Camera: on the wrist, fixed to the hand. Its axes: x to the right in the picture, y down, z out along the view.
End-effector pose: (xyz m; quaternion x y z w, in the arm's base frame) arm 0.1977 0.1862 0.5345 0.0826 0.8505 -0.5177 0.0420
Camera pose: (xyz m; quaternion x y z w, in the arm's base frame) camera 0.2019 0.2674 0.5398 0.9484 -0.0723 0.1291 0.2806
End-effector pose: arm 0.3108 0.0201 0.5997 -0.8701 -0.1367 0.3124 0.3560
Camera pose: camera 0.3613 -0.0416 0.6165 0.1995 -0.9185 -0.0972 0.3274
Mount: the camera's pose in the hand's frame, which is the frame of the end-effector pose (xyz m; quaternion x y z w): 0.0029 0.0327 -0.0746 0.0557 -0.2600 -0.9633 0.0382
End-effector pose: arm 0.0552 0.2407 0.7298 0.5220 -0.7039 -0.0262 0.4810
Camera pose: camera 0.0846 0.2880 0.7893 -0.7179 -0.3494 0.5608 0.2189
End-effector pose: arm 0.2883 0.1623 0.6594 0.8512 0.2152 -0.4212 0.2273
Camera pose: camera 0.3543 0.1789 0.7042 0.2716 -0.7456 0.4683 0.3885
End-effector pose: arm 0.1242 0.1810 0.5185 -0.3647 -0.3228 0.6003 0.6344
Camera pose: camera 0.1704 0.1787 0.4514 0.4884 -0.4951 -0.4754 0.5389
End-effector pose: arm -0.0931 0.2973 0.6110 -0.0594 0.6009 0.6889 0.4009
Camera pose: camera -0.1453 0.2348 0.6147 -0.3797 -0.1001 -0.3779 0.8385
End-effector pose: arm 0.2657 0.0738 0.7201 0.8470 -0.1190 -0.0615 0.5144
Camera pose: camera 0.2809 0.1225 0.7837 -0.1596 -0.6742 0.7114 0.1177
